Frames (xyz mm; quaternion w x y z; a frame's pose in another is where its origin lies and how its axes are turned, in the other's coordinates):
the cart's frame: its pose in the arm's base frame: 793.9 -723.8 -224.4 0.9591 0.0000 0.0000 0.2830
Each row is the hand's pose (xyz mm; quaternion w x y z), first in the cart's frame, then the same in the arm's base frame.
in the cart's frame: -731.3 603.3 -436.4 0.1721 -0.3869 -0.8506 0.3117
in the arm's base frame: -147.8 -614.1 -660.8 0.0769 -0.1304 -0.9253 0.3477
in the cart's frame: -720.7 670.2 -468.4 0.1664 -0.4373 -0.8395 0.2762
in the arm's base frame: -175.2 -552.2 -692.8 0.0814 -0.1818 -0.9290 0.3120
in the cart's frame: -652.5 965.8 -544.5 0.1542 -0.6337 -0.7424 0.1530
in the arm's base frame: -278.4 -266.9 -768.9 0.1046 -0.3977 -0.8914 0.1904
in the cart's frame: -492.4 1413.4 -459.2 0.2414 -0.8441 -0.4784 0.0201
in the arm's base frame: -386.9 195.9 -683.6 0.2258 -0.6742 -0.6977 0.0876
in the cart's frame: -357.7 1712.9 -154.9 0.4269 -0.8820 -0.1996 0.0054
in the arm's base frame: -436.4 520.5 -379.3 0.4079 -0.7894 -0.4410 0.1260
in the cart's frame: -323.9 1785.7 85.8 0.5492 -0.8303 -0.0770 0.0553
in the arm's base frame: -447.5 600.0 -138.6 0.5111 -0.7746 -0.3088 0.2085
